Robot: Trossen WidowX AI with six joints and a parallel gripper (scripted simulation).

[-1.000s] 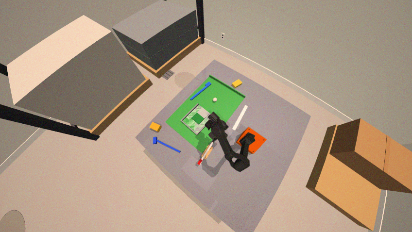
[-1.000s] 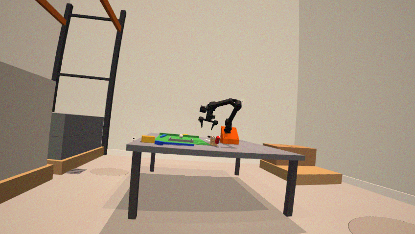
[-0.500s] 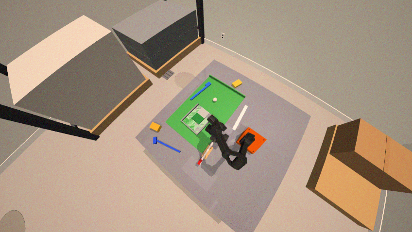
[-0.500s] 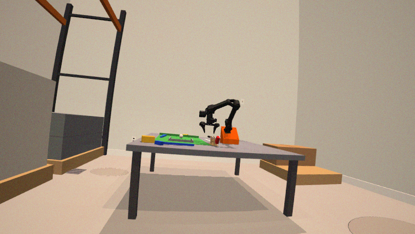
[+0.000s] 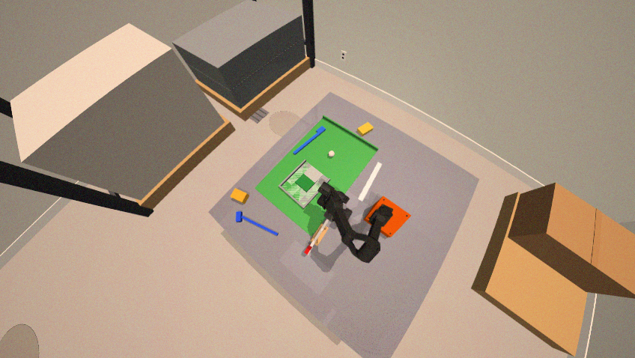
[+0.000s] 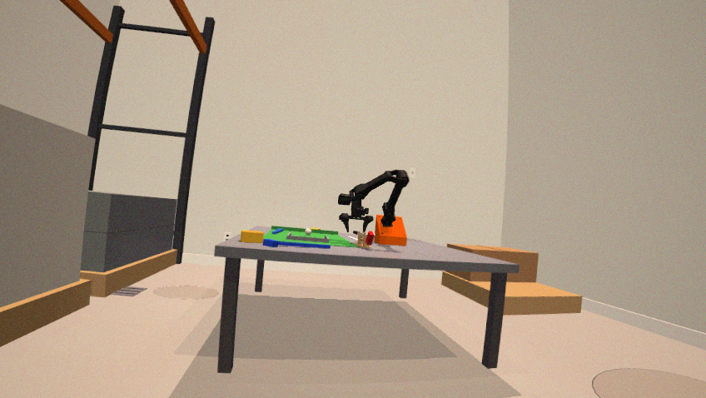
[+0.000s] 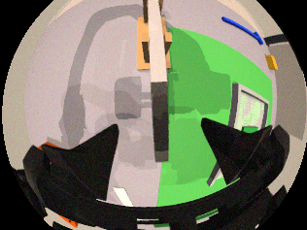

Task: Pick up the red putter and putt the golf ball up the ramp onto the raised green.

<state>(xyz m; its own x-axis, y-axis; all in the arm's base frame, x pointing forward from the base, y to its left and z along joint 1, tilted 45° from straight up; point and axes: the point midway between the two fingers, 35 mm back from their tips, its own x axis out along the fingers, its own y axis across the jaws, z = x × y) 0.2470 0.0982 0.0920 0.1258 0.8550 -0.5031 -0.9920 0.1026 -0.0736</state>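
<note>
My gripper tip is now 120 mm to the right of the red putter. The rest, counted from my gripper tip: white bar: 320 mm to the right, 110 mm behind, 60 mm below; then wooden putter stand: 130 mm to the left, 20 mm below; then green mat: 230 mm to the right, 230 mm ahead, 60 mm below.
</note>
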